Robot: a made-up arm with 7 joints.
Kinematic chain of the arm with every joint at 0, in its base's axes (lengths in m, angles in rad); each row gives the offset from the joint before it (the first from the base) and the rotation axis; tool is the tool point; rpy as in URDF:
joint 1: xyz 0 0 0.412 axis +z
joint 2: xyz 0 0 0 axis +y
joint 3: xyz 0 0 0.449 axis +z
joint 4: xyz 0.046 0 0 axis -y
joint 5: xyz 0.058 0 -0.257 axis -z
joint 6: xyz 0 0 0 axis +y
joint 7: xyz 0.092 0 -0.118 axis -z
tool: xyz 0 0 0 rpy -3.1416 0 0
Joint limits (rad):
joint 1: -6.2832..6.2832
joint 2: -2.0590..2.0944
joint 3: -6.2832..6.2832
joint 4: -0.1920..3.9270
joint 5: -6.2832..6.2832
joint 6: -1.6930..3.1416
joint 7: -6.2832..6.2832
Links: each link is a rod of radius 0.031 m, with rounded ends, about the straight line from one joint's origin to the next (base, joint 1, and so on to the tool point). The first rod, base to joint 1, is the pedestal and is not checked.
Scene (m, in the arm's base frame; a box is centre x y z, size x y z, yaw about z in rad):
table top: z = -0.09
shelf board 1: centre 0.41 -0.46 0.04 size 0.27 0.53 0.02 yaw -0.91
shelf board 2: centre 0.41 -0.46 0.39 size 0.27 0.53 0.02 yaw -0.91
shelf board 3: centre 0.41 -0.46 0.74 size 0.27 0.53 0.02 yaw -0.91
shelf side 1: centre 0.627 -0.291 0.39 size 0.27 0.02 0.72 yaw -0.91
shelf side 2: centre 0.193 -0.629 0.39 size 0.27 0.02 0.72 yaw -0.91
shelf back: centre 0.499 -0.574 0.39 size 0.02 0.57 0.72 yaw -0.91
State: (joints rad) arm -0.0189 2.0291 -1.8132 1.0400 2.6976 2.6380 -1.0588
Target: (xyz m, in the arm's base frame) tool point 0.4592 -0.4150 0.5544
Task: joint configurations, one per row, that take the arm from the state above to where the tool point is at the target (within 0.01 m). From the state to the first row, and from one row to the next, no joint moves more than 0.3 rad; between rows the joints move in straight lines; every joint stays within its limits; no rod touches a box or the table.
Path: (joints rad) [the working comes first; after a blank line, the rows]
Joints at the target: -0.2144 1.5208 -2.0622 1.1686 2.8371 2.4794 -1.0588
Straight joint move there: touches shelf board 2.

1: 0.0924 2.0509 -1.7729 0.8154 2.6271 2.6781 -1.0588
2: 0.2036 2.0726 -1.7326 0.5908 2.5567 2.7182 -1.0588
3: 0.3149 2.0944 -1.6923 0.3662 2.4862 2.7583 -1.0588
4: 0.2482 1.8295 -1.9682 0.2578 2.6712 2.5781 -1.0588
5: 0.1815 1.5646 -2.2441 0.1493 2.8561 2.3978 -1.0588
6: 0.0825 1.5536 -2.1987 0.4041 2.8514 2.4182 -1.0588
7: -0.0165 1.5427 -2.1532 0.6589 2.8466 2.4386 -1.0588
8: -0.1154 1.5317 -2.1077 0.9138 2.8419 2.4590 -1.0588
9: -0.2144 1.5208 -2.0622 1.1686 2.8371 2.4794 -1.0588

